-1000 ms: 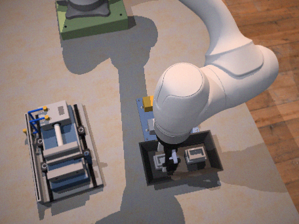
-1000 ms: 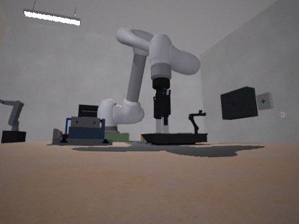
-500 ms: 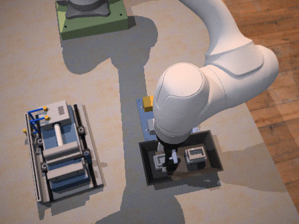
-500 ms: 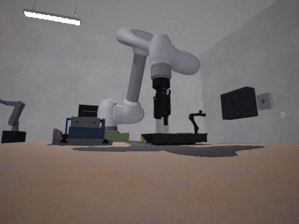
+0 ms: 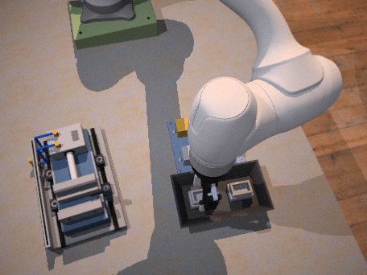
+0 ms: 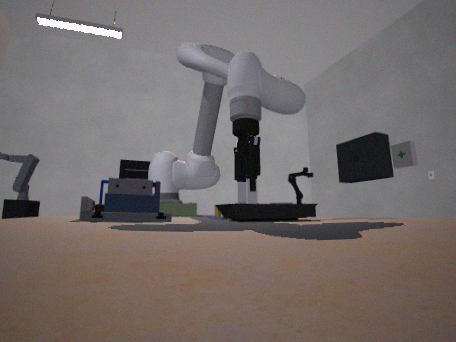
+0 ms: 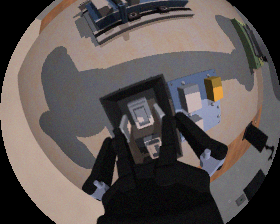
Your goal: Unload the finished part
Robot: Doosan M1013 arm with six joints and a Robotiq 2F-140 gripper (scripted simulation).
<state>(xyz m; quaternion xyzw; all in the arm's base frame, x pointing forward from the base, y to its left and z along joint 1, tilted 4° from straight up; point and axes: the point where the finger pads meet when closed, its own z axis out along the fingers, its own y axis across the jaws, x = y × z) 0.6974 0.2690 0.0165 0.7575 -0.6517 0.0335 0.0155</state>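
Now: the grey block 120 mm behind my hand, 10 mm to the right of it and 40 mm below it. From my hand the other things lie so: orange block (210 mm behind, 30 mm to the right, 40 mm below); vise (60 mm behind, 320 mm to the right, 30 mm below); blue fixture plate (170 mm behind, 30 mm to the left, 70 mm below).
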